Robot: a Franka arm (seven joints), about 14 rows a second.
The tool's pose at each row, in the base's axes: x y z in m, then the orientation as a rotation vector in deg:
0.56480 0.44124 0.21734 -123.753 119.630 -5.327
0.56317 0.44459 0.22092 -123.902 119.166 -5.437
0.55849 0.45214 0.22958 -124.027 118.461 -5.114
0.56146 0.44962 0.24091 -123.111 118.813 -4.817
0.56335 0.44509 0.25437 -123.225 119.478 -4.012
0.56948 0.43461 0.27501 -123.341 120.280 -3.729
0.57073 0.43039 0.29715 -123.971 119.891 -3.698
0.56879 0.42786 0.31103 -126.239 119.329 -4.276
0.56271 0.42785 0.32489 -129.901 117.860 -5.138
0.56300 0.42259 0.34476 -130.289 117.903 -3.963
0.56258 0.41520 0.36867 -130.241 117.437 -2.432
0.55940 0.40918 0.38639 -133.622 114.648 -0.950
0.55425 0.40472 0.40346 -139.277 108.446 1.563
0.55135 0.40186 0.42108 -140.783 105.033 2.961
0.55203 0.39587 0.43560 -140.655 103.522 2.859
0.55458 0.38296 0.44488 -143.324 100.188 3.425
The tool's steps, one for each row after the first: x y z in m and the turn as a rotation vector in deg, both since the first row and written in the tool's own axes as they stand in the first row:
-0.00358 0.00101 -0.00358 0.198 -0.112 -0.288
-0.01173 0.00420 -0.01238 0.338 -0.571 -0.657
-0.00967 -0.00025 -0.02331 0.526 -0.960 -0.040
-0.00575 -0.00387 -0.03661 -0.223 -0.969 0.246
0.00391 -0.01252 -0.05674 -0.809 -0.646 0.567
0.00706 -0.01674 -0.07869 -0.966 -0.571 0.089
0.00882 -0.01669 -0.09282 -1.655 0.475 -1.276
0.00791 -0.01261 -0.10737 -2.569 1.881 -3.698
0.01218 -0.01553 -0.12727 -3.314 1.516 -3.804
0.01834 -0.01825 -0.15137 -3.739 0.528 -3.929
0.02335 -0.01740 -0.16967 -4.967 0.105 -6.699
0.02675 -0.01457 -0.18750 -6.542 -1.144 -12.037
0.02862 -0.01408 -0.20549 -6.607 -2.570 -14.297
0.03390 -0.01661 -0.22008 -5.856 -3.282 -15.005
0.04642 -0.02005 -0.22961 -6.331 -3.593 -17.775

